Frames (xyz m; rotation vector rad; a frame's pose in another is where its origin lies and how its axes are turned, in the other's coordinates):
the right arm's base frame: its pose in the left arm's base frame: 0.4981 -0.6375 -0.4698 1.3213 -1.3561 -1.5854
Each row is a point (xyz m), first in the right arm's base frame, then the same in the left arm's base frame.
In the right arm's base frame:
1: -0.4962 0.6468 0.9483
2: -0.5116 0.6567 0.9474
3: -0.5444 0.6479 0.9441
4: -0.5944 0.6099 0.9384
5: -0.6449 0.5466 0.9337
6: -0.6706 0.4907 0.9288
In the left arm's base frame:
1: -0.3519 -0.0577 0.2409
2: -0.3481 -0.0462 0.2547
3: -0.3349 -0.0147 0.2552
4: -0.3112 0.0391 0.2325
5: -0.2851 0.0998 0.1855
6: -0.2665 0.1358 0.1389

